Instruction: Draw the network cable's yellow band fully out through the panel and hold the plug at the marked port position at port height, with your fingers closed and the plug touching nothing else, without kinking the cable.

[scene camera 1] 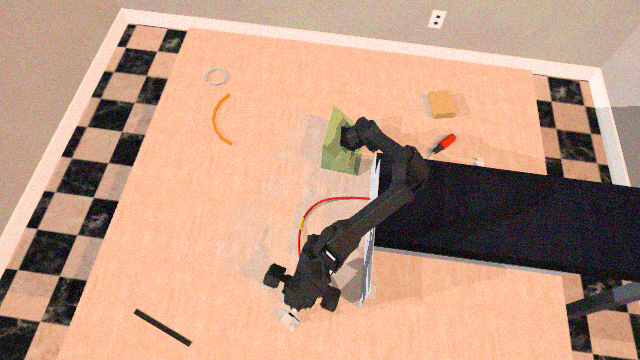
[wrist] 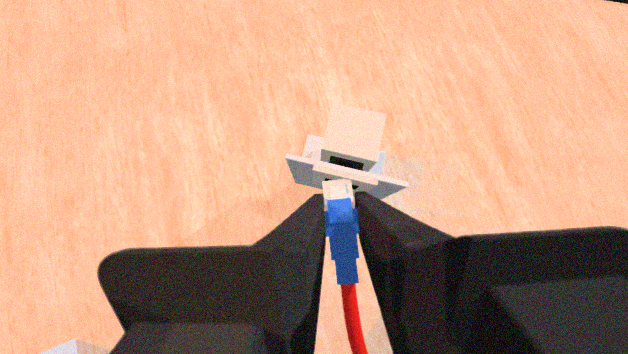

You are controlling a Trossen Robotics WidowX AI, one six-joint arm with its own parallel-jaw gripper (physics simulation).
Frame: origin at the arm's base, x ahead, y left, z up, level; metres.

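Seen in the pictures: gripper, fingertip midpoint: [scene camera 1: 294, 309] [wrist: 339, 202]; arm's base at its link origin: [scene camera 1: 347, 139].
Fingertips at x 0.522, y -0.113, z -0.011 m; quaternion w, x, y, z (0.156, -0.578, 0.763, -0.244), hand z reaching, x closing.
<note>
Pixels of each thing's top centre, then the offset from my fingertips to it. "*": a spot on its surface instead. Level surfaces: height alone.
- plug at its top centre: [wrist: 344, 230] dz +0.013, dx -0.011, dy +0.003 m
- white port block at a spot on its surface: [wrist: 354, 131] [scene camera 1: 287, 319] * dz +0.008, dx +0.026, dy -0.015 m
- white panel at a spot on its surface: [scene camera 1: 369, 265] * dz +0.116, dx -0.096, dy +0.173 m
- black raised surface at its surface level: dz +0.058 m
- orange block at its top centre: [scene camera 1: 442, 101] dz -0.014, dx -0.722, dy +0.432 m
- red screwdriver at its top centre: [scene camera 1: 439, 146] dz -0.017, dx -0.541, dy +0.409 m
- orange curved strip at its top centre: [scene camera 1: 228, 118] dz -0.037, dx -0.600, dy -0.281 m
- grey ring at its top centre: [scene camera 1: 216, 76] dz -0.038, dx -0.776, dy -0.358 m
- black bar at its top centre: [scene camera 1: 162, 327] dz -0.042, dx +0.065, dy -0.338 m
My gripper [scene camera 1: 295, 309] [wrist: 339, 202] is shut on the plug [wrist: 342, 230], a blue boot with a clear tip. The plug's tip overlaps the port plate [wrist: 392, 187] in the wrist view; whether they touch cannot be told. The white port block [scene camera 1: 288, 318] [wrist: 354, 131] stands just beyond the fingertips. The red network cable [scene camera 1: 336, 198] [wrist: 353, 315] runs from the white panel [scene camera 1: 369, 265] in a wide smooth curve to the gripper. Its yellow band [scene camera 1: 302, 224] lies outside the panel, on the gripper's side. The arm hides the plug in the scene view.
A green bracket-like piece [scene camera 1: 339, 159] stands beside the arm's base. A black raised surface [scene camera 1: 500, 220] extends behind the panel. An orange block [scene camera 1: 442, 104], a red screwdriver [scene camera 1: 446, 143], an orange curved strip [scene camera 1: 214, 119], a grey ring [scene camera 1: 206, 77] and a black bar [scene camera 1: 162, 327] lie around.
</note>
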